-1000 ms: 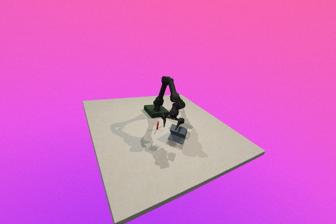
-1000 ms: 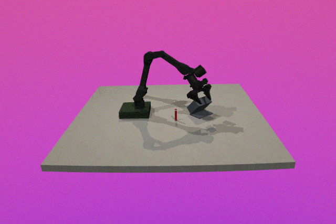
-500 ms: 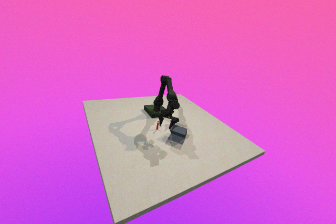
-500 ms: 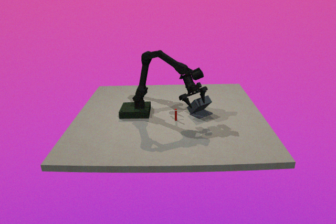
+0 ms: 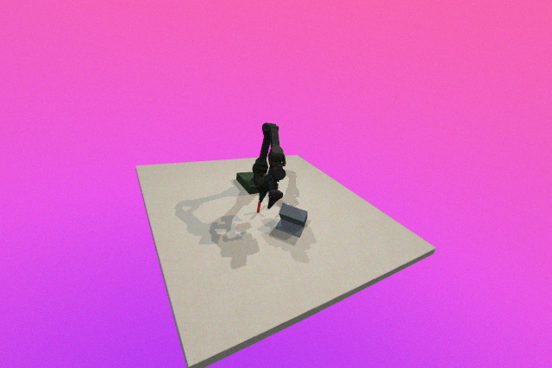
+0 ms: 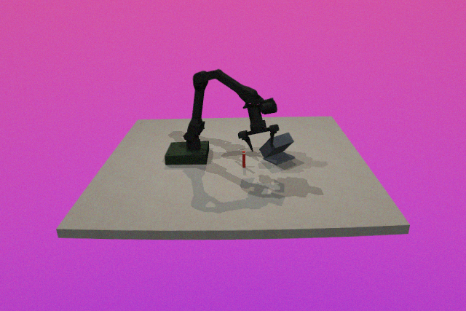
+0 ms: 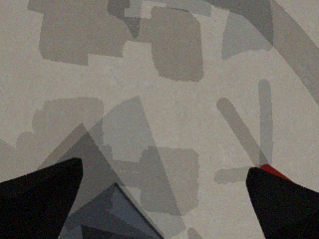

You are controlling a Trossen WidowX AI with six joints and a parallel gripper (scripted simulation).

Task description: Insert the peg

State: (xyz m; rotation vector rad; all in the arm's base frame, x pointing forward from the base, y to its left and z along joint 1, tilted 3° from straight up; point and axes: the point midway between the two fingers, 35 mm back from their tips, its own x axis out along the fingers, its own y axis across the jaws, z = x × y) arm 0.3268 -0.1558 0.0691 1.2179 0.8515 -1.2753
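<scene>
Right now the red peg is 80 mm behind my gripper tip, 40 mm below it and 30 mm to the left of it. Round my gripper tip: sloped panel (130 mm to the left, 80 mm ahead, 30 mm below).
</scene>
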